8 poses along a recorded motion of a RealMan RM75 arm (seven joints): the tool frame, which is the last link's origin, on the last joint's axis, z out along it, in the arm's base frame.
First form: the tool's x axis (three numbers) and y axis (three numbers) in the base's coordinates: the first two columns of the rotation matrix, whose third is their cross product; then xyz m.
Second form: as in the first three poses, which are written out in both.
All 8 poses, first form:
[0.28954 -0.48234 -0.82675 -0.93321 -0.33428 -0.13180 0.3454 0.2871 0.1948]
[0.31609 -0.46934 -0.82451 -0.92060 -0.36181 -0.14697 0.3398 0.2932 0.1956]
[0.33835 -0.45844 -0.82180 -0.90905 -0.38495 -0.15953 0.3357 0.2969 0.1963]
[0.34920 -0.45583 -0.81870 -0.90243 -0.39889 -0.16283 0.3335 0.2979 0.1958]
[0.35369 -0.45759 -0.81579 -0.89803 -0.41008 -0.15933 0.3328 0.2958 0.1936]
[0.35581 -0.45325 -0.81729 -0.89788 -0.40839 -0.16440 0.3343 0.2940 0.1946]
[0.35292 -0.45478 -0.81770 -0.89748 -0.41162 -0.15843 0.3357 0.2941 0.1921]
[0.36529 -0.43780 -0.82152 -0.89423 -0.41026 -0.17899 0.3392 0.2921 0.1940]
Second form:
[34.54 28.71 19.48 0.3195 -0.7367 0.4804 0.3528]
[33.98 29.32 19.56 0.3193 -0.7457 0.4660 0.3533]
[33.57 29.69 19.63 0.3188 -0.7534 0.4538 0.3534]
[33.35 29.79 19.58 0.3161 -0.7581 0.4479 0.3532]
[33.28 29.58 19.36 0.3113 -0.7615 0.4450 0.3537]
[33.43 29.40 19.46 0.3143 -0.7610 0.4439 0.3537]
[33.57 29.41 19.21 0.3114 -0.7612 0.4441 0.3554]
[33.92 29.21 19.40 0.3216 -0.7611 0.4376 0.3548]

